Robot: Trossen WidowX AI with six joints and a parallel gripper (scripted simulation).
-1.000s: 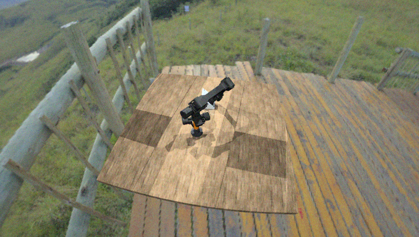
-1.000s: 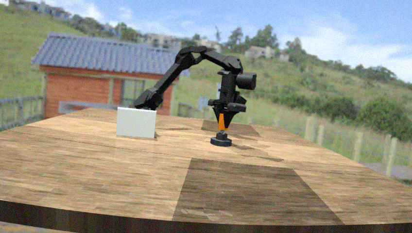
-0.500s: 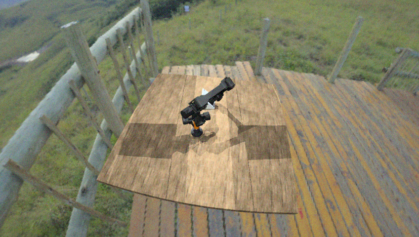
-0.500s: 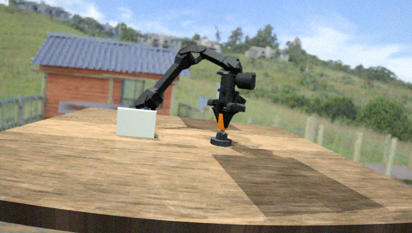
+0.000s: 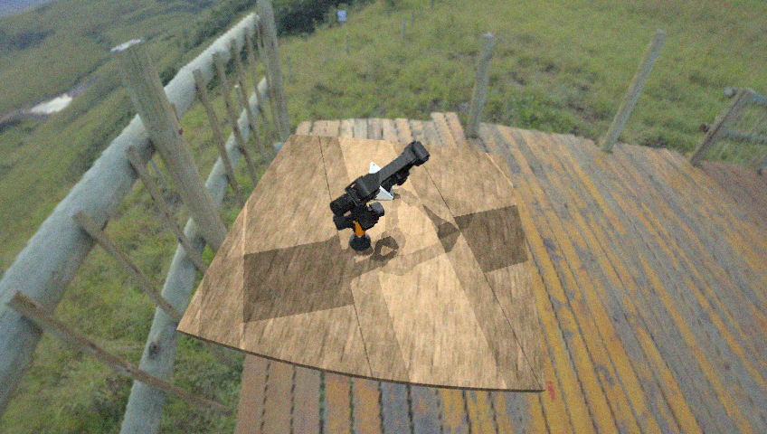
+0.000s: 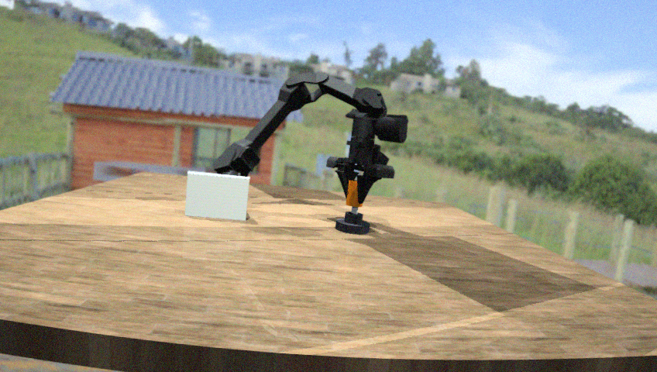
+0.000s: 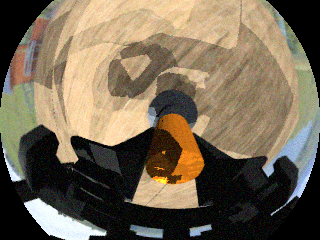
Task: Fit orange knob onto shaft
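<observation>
My gripper tip is 3 cm below the orange knob. Round my gripper tip: round pedestal 4 cm below.
</observation>
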